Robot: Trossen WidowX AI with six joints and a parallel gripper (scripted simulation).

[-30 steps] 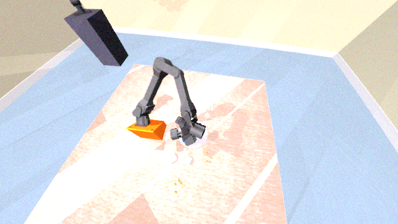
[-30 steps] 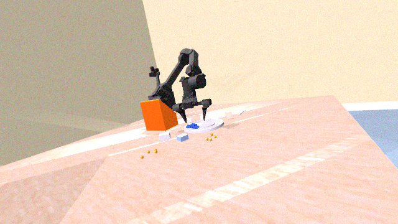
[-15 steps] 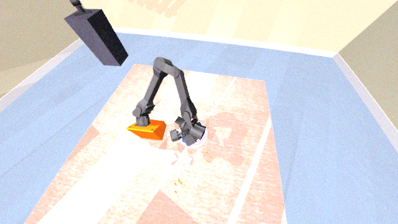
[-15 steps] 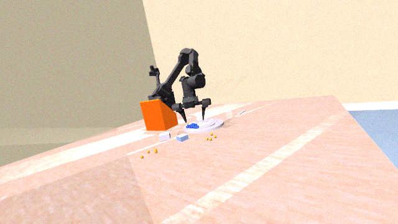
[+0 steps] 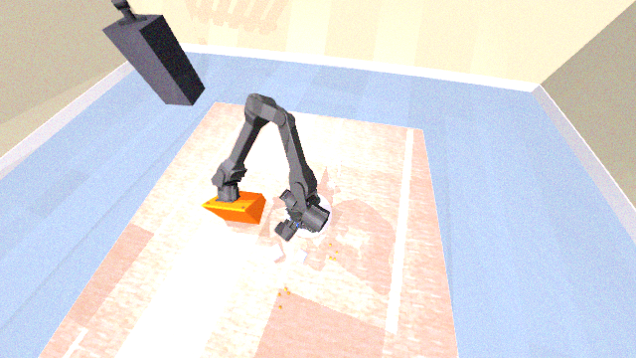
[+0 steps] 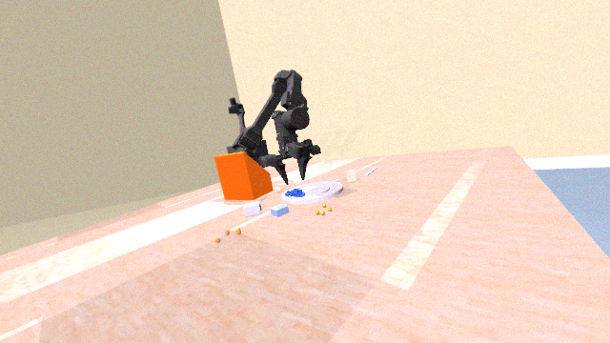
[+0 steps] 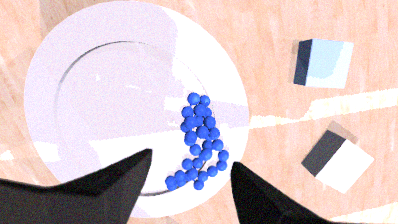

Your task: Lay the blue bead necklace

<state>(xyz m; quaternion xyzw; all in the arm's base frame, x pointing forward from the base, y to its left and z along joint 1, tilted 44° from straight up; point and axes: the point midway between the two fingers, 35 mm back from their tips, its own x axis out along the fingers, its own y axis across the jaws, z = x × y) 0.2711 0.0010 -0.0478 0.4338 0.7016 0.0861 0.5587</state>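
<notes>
The round white bead board is 2 cm ahead of my gripper tip, 5 cm to the left of it and 4 cm below it. From my gripper tip the other things lie so: white block: 8 cm behind, 12 cm to the right, 4 cm below; light blue cube: 2 cm ahead, 12 cm to the right, 4 cm below; beige cube: 11 cm ahead, 18 cm to the left, 3 cm below.
</notes>
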